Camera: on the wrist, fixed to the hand. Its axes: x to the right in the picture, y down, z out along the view.
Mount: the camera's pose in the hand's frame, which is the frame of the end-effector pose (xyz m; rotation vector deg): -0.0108 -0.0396 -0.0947 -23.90 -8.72 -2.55
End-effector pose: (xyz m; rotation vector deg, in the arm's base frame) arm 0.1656 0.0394 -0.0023 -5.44 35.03 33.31
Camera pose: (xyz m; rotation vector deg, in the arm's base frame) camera 0.1311 -0.0228 -0.0771 -25.86 19.05 37.81
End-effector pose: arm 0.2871 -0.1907 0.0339 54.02 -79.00 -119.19
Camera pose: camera 0.3654 -0.2247 -0.0241 37.59 -53.68 -136.71
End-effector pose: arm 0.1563 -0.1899 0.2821 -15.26 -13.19 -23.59
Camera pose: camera 0.1457 -0.2493 0.1984 -40.37 -17.13 -27.65
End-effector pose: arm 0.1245 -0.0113 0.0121 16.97 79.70 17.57
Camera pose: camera 0.0308 -0.0497 -0.0078 -3.18 65.90 29.60
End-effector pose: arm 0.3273 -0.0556 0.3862 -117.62 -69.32 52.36
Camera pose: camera 0.3786 -0.0616 0.4755 -131.43 -93.66 49.53
